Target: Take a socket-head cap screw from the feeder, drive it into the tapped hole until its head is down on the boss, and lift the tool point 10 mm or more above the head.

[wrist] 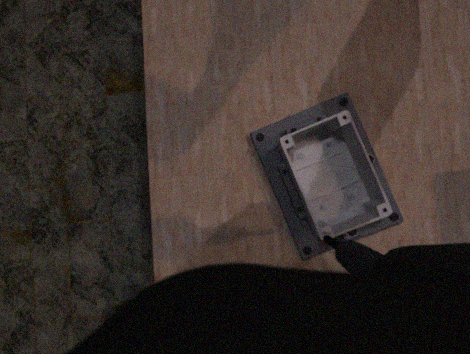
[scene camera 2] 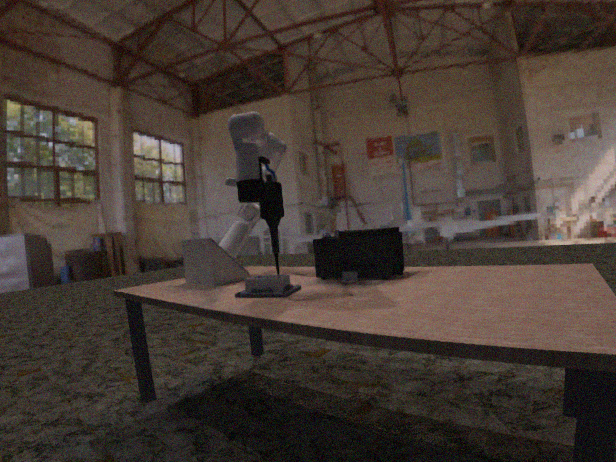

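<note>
The light grey open-topped housing [scene camera 2: 268, 284] [wrist: 314, 125] sits on a dark plate [scene camera 2: 295, 288] [wrist: 272, 156] on the table. Pale corner bosses with dark holes show in the wrist view, one of them at the far right corner [wrist: 344, 118]. My screwdriver [scene camera 2: 278, 273] [wrist: 327, 239] points down, its tip at the housing's near corner boss in the wrist view. The tip hides the hole there. Whether it touches the boss, and whether a screw is at the bit or in the hole, is too dark and small to tell. The feeder cannot be made out for certain.
A black box [scene camera 2: 359, 254] stands right of the housing, with a small grey block [scene camera 2: 349, 276] in front. A grey wedge-shaped block [scene camera 2: 207, 262] stands to the left. The table's edge [wrist: 148, 150] runs left of the plate in the wrist view.
</note>
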